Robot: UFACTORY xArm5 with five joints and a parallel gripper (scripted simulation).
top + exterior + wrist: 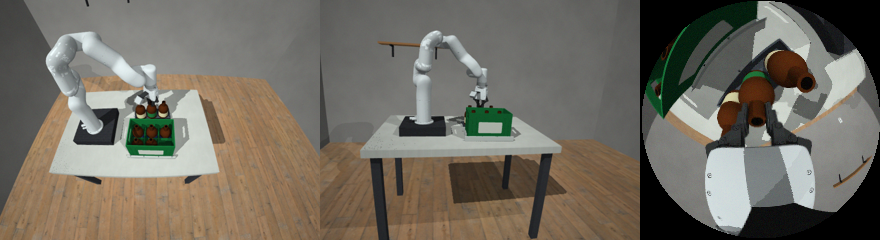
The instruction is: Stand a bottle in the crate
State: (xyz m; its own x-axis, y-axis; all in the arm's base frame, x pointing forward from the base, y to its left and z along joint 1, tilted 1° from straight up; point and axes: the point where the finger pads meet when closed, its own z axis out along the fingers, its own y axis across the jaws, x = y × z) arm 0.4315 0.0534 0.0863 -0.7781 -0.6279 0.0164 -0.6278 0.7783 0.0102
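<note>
Right now the brown bottle is 70 mm below my hand. From my hand the other things lie so: green crate: 50 mm behind, 240 mm to the right, 70 mm below; then dark tray: 140 mm below.
</note>
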